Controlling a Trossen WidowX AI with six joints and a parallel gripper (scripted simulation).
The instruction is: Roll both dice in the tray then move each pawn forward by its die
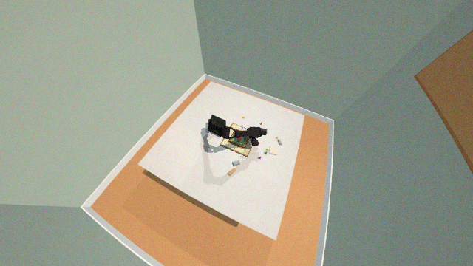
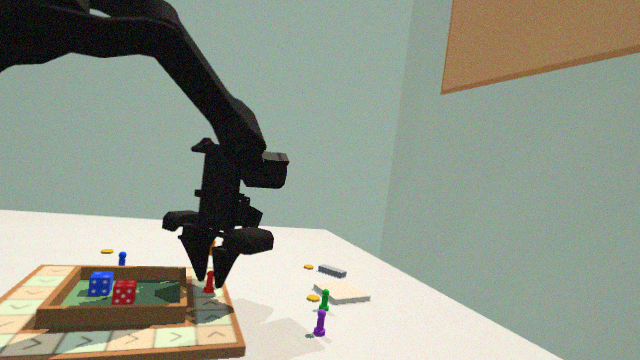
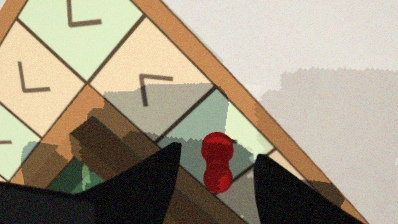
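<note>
My gripper tip is right at the red pawn. Also, from my gripper tip: purple pawn 14 cm ahead, 12 cm to the right, 1 cm below; then green pawn 18 cm ahead, 4 cm to the right, 1 cm below; then blue pawn 14 cm behind, 8 cm to the left.
</note>
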